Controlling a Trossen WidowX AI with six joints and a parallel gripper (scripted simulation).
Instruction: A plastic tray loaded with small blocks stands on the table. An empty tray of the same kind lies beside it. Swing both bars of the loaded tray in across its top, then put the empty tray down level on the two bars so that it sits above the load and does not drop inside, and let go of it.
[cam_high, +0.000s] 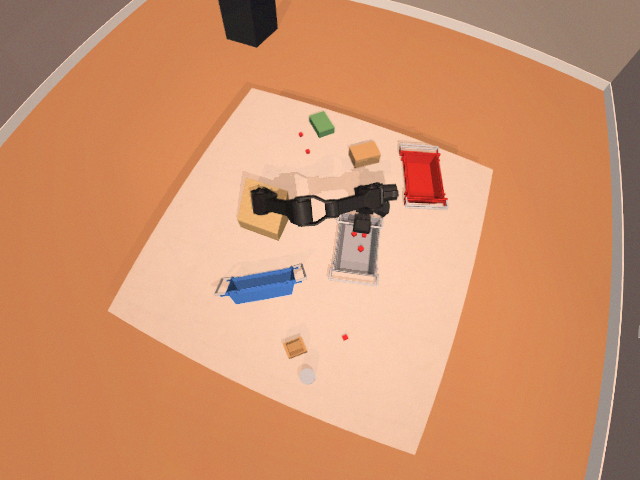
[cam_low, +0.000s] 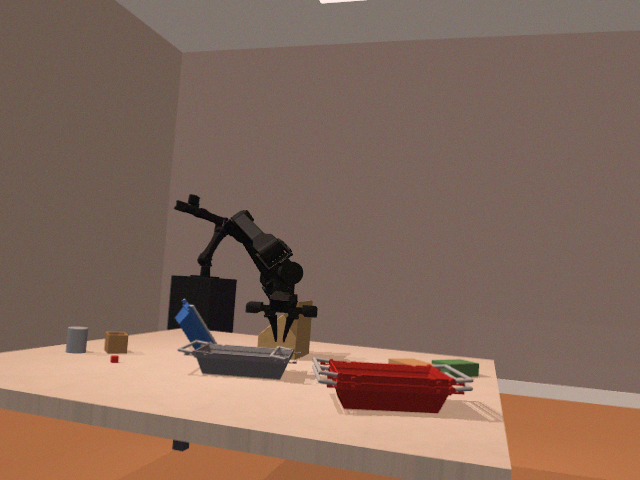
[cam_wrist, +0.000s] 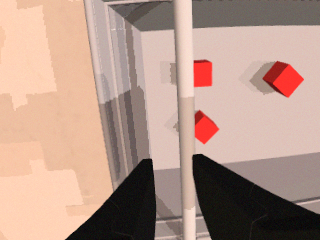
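Now: the blue tray 39 cm to the right of my gripper tip, 21 cm behind it and 2 cm below it. From my gripper tip the other things lie so: orange block: 33 cm to the left, 13 cm behind, 6 cm below; brown box: 54 cm to the right, 7 cm below, 2 cm ahead; red cube: 41 cm to the right, 15 cm ahead, 8 cm below.
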